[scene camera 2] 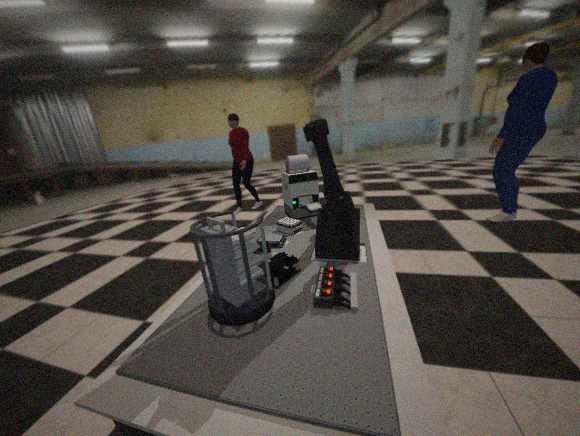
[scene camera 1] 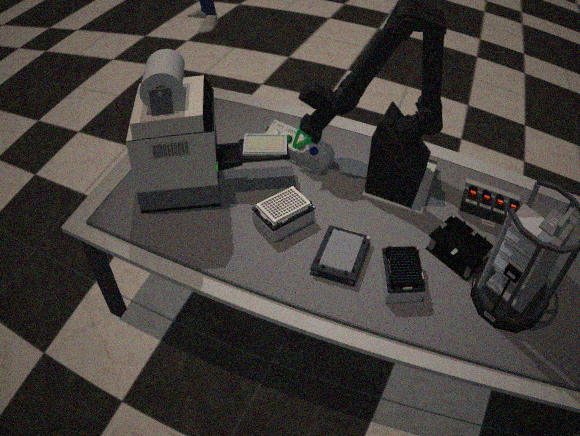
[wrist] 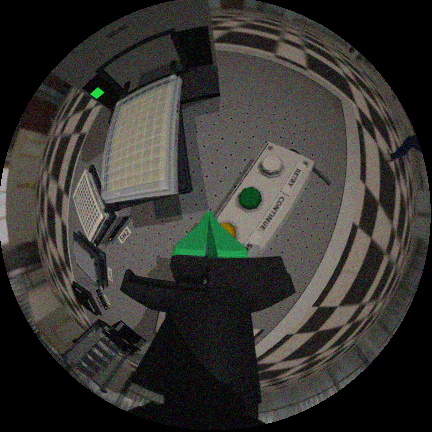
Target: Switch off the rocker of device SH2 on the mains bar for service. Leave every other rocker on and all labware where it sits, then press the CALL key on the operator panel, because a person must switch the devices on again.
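Places are measured from the arm's base along level axes (x back, y down, z right), in millimetres.
Pixels of known places: gripper, fingertip midpoint: (scene camera 1: 293, 147) (wrist: 207, 215); arm's base, link origin: (scene camera 2: 344, 222) (scene camera 1: 402, 132).
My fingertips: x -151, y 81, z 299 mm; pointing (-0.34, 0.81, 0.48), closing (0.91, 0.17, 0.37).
For each thing: its top centre in the pictures, then the offset to it from my fingertips. "pt": a spot on its surface instead.
- Device SH2, surface spot: (scene camera 1: 286, 224) pt dx -280, dy +20, dz -128 mm
- white well plate, top centre: (wrist: 84, 204) (scene camera 1: 283, 203) (scene camera 2: 288, 220) dx -233, dy -1, dz -93 mm
- operator panel, surface spot: (wrist: 287, 157) (scene camera 1: 272, 128) pt dx +58, dy +1, dz +108 mm
- blue key, surface spot: (scene camera 1: 313, 150) pt dx +16, dy -1, dz -60 mm
- large instrument, top centre: (scene camera 1: 165, 59) (scene camera 2: 297, 155) dx -253, dy -387, dz +259 mm
- black block, top centre: (scene camera 1: 463, 236) (scene camera 2: 277, 259) (wrist: 117, 344) dx -105, dy -7, dz -591 mm
- cage-like rack, surface spot: (scene camera 1: 478, 301) pt dx -264, dy +41, dz -698 mm
The mains bar (scene camera 1: 483, 210) (scene camera 2: 324, 300) stands right of the arm's base; several rockers glow orange, and their labels are unreadable. Device SH2 (scene camera 1: 286, 226), with its label (wrist: 124, 234) in the wrist view, bears a white well plate (scene camera 1: 284, 205) (wrist: 89, 204). The operator panel (scene camera 1: 276, 126) (wrist: 287, 157) shows white, green (wrist: 250, 198) and orange (wrist: 228, 230) keys in the wrist view. A blue key (scene camera 1: 313, 150) shows in scene camera 1; the gripper hides that end in the wrist view. My gripper (scene camera 1: 298, 144) (wrist: 207, 215) is shut and empty, over the panel between the green and blue keys; contact is unclear.
A large instrument (scene camera 1: 175, 167) (scene camera 2: 300, 190) with a roll on top holds out a plate (scene camera 1: 265, 145) (wrist: 142, 142) near the gripper. Two more devices (scene camera 1: 341, 250) (scene camera 1: 404, 270), a black block (scene camera 1: 460, 245) and a cage-like rack (scene camera 1: 478, 301) stand on the table. Two people stand beyond it.
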